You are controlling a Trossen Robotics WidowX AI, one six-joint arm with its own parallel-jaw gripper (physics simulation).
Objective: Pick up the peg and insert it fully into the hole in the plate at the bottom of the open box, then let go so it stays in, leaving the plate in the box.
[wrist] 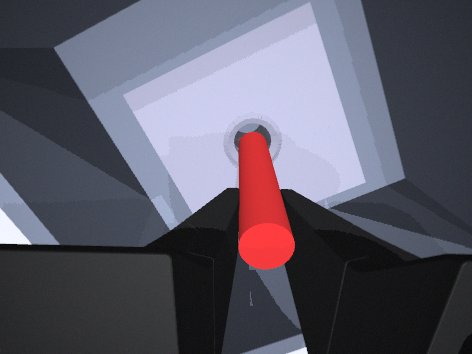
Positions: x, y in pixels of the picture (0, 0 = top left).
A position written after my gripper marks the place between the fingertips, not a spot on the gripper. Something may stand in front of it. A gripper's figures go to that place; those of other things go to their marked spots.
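Scene:
Box (86, 173), 0.17 m from the lens. Box and red peg (265, 241): marked spots 0.12 m apart. My gripper (258, 201), 0.10 m from the lens. Red peg, 0.08 m from the lens.

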